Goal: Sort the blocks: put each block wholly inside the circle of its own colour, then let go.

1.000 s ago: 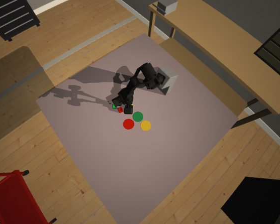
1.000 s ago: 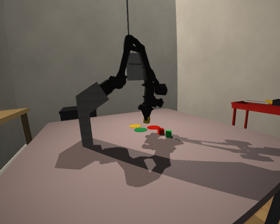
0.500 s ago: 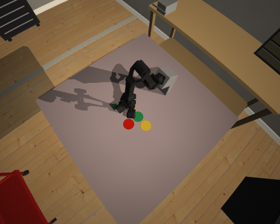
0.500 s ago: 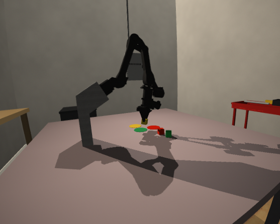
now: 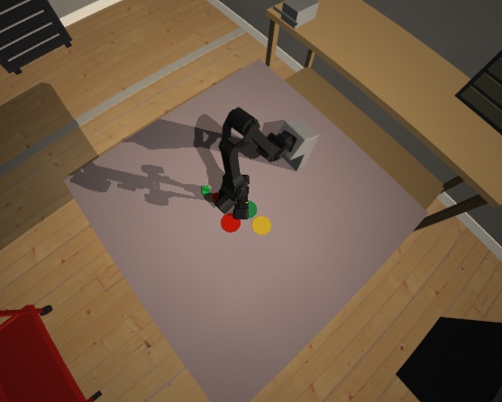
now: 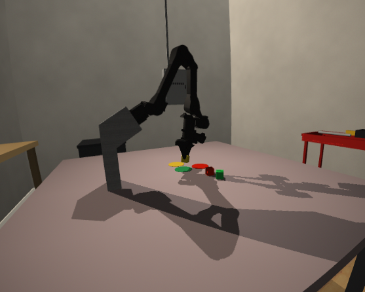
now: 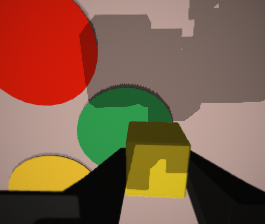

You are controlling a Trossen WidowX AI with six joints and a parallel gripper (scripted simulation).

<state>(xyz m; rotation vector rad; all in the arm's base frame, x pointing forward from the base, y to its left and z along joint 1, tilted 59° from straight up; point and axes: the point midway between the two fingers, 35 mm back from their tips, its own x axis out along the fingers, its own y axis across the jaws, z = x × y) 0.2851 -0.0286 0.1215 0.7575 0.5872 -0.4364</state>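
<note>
The yellow circle is 4 cm ahead of my hand, 12 cm to the left of it and 10 cm below it. Also, from my hand: yellow block 1 cm behind, 4 cm below; red circle 9 cm ahead, 1 cm to the right, 10 cm below; green circle 3 cm to the left, 10 cm below.
</note>
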